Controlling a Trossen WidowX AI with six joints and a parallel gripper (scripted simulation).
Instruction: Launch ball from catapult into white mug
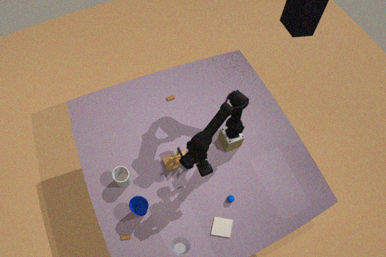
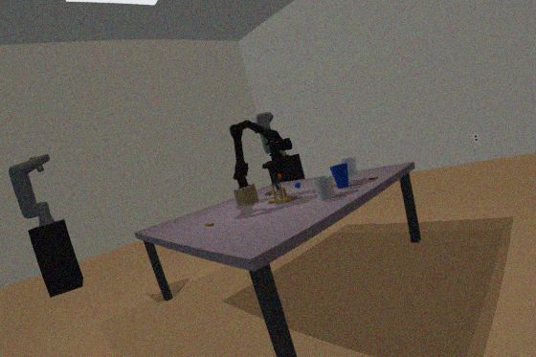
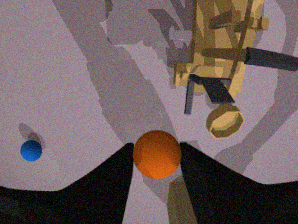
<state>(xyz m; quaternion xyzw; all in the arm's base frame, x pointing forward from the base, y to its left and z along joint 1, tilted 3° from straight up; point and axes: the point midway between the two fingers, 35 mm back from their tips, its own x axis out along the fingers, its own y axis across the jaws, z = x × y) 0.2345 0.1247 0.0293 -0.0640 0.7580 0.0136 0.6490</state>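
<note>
Right now the wooden catapult is 7 cm to the right of my gripper tip, 7 cm below it and 5 cm ahead of it. Also, from my gripper tip: blue ball 21 cm to the left, 12 cm behind, 10 cm below; white square pad 34 cm to the left, 12 cm below, 3 cm behind; orange ball 1 cm above.
</note>
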